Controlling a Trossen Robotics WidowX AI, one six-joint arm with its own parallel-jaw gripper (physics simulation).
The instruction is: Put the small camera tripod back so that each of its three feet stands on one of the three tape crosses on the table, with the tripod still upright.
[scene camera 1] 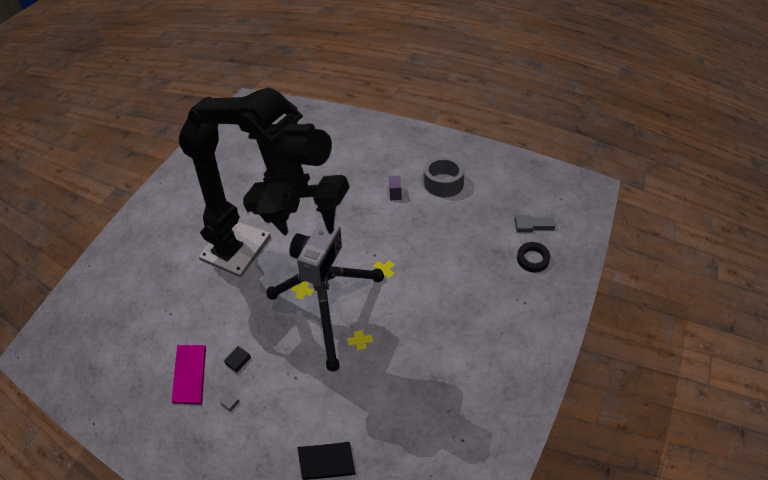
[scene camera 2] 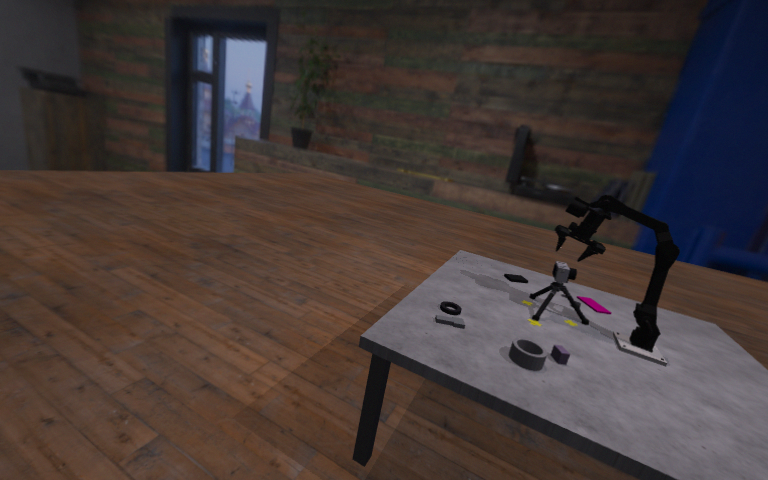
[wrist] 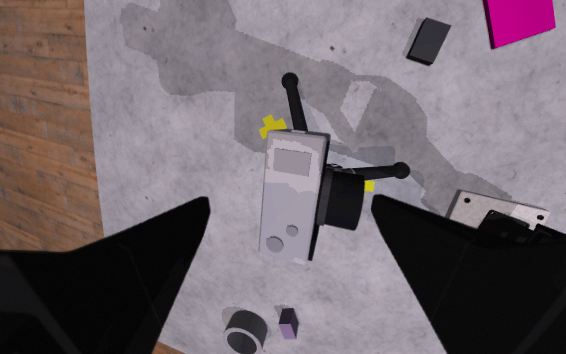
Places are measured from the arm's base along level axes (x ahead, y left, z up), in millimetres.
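Where they show: gripper, fingertip midpoint: (scene camera 1: 308, 233) (scene camera 2: 566, 256) (wrist: 291, 203); arm's base, origin of the base link: (scene camera 1: 226, 248) (scene camera 2: 640, 345) (wrist: 497, 233).
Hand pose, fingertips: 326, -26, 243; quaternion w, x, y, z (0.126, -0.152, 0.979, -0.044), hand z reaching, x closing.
Note:
Things, the pixels of their top centre, and the offset from my fingertips, as dx, dy, dz. "pt": a spot on its surface instead.
- right yellow cross, middle of its top: (scene camera 1: 383, 269) (scene camera 2: 534, 322) +26, +175, -256
- front cross, middle of its top: (wrist: 272, 128) (scene camera 1: 360, 339) (scene camera 2: 527, 302) +88, -7, -256
- left cross, surface spot: (wrist: 369, 186) (scene camera 1: 295, 287) (scene camera 2: 575, 324) pt -109, +31, -256
- grey ring, middle of its top: (scene camera 1: 444, 169) (wrist: 241, 343) (scene camera 2: 529, 347) +2, +486, -208
- purple block, middle of its top: (scene camera 1: 394, 181) (wrist: 287, 331) (scene camera 2: 562, 349) -82, +392, -217
- black ring, middle of its top: (scene camera 1: 534, 254) (scene camera 2: 451, 306) +306, +371, -241
- grey bar, middle of its top: (scene camera 1: 535, 221) (scene camera 2: 450, 319) +267, +472, -242
- magenta slab, middle of its top: (scene camera 1: 188, 373) (scene camera 2: 593, 304) -165, -297, -249
- dark block, middle of its top: (wrist: 430, 40) (scene camera 1: 236, 357) -95, -197, -242
- small grey piece, middle of its top: (scene camera 1: 228, 400) -43, -290, -245
- black slab, middle of its top: (scene camera 1: 325, 459) (scene camera 2: 516, 277) +199, -283, -242
The black tripod (scene camera 1: 326, 328) (scene camera 2: 544, 304) (wrist: 297, 107) stands upright on the table, with a grey camera (scene camera 1: 312, 261) (scene camera 2: 561, 272) (wrist: 287, 200) on top. In scene camera 1 its right foot touches the edge of the right yellow cross (scene camera 1: 385, 268) (scene camera 2: 534, 322). Its front foot is off to the lower left of the front cross (scene camera 1: 360, 340) (scene camera 2: 527, 302) (wrist: 271, 126). Its left foot is left of the left cross (scene camera 1: 301, 290) (scene camera 2: 570, 323) (wrist: 369, 186). My gripper (scene camera 1: 307, 232) (scene camera 2: 569, 254) (wrist: 291, 203) is open and empty above the camera, with gaps on both sides in the wrist view.
A grey ring (scene camera 1: 444, 187) and purple block (scene camera 1: 395, 188) stand behind the tripod. A black ring (scene camera 1: 526, 267) and grey bar (scene camera 1: 525, 224) lie at the right. A magenta slab (scene camera 1: 188, 374), dark block (scene camera 1: 237, 358), small grey piece (scene camera 1: 229, 402) and black slab (scene camera 1: 326, 460) lie nearer the front.

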